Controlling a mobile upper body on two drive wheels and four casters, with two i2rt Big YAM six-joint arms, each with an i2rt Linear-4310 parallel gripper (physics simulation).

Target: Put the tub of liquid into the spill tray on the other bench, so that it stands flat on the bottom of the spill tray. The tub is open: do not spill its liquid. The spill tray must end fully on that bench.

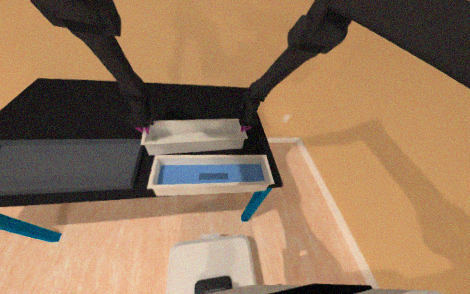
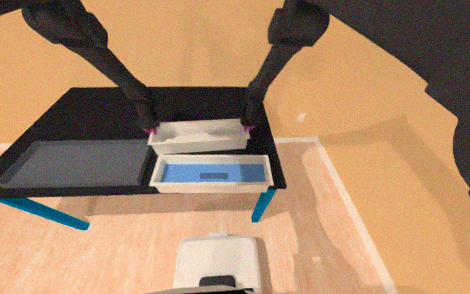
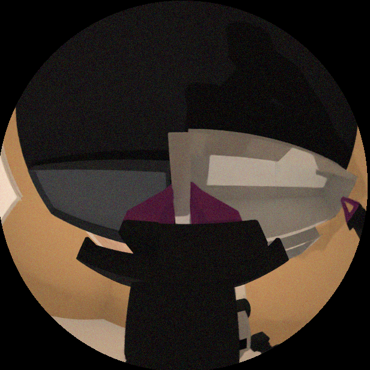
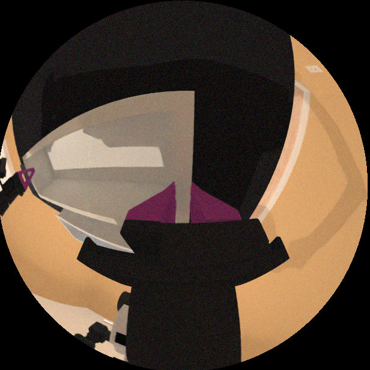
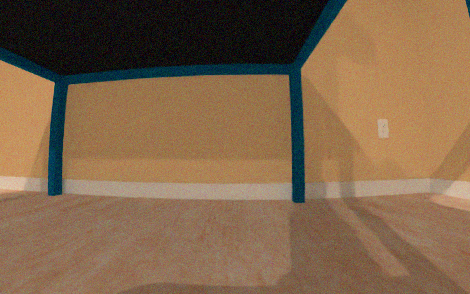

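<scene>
A long open white tub holding blue liquid stands at the near right end of the black bench. A second long white container, with no liquid visible, is directly behind it, slightly askew. My left gripper is shut on its left end wall, my right gripper on its right end wall. Its exact height over the bench is unclear. Which container is the spill tray is unclear.
A wide, shallow dark grey tray lies left of the containers. Blue legs carry the bench. The robot's pale base is in front. A wall stands behind the bench.
</scene>
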